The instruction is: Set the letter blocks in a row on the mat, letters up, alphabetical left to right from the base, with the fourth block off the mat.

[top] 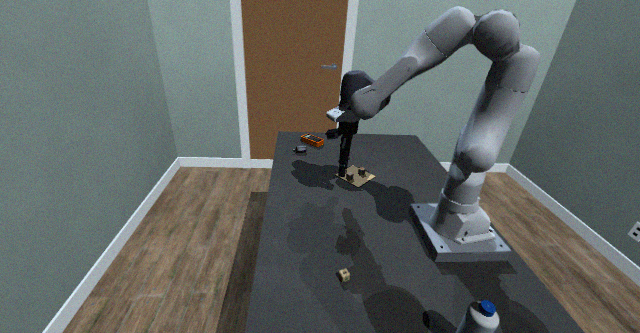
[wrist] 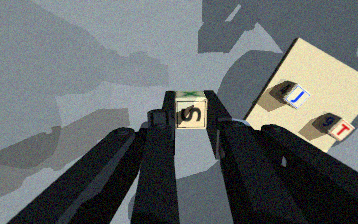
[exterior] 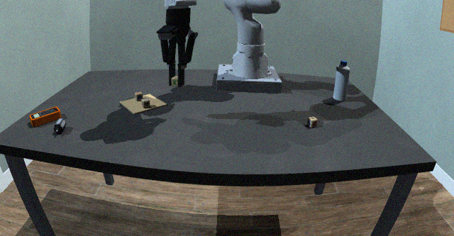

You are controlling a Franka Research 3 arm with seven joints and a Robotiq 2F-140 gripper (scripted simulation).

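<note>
My gripper is now 15 cm to the left of the tan mat, 13 cm above it and 10 cm past it. From my hand the other things lie so: block: 17 cm to the right, 13 cm behind, 12 cm below; orange device: 52 cm to the right, 12 cm below, 10 cm ahead.
</note>
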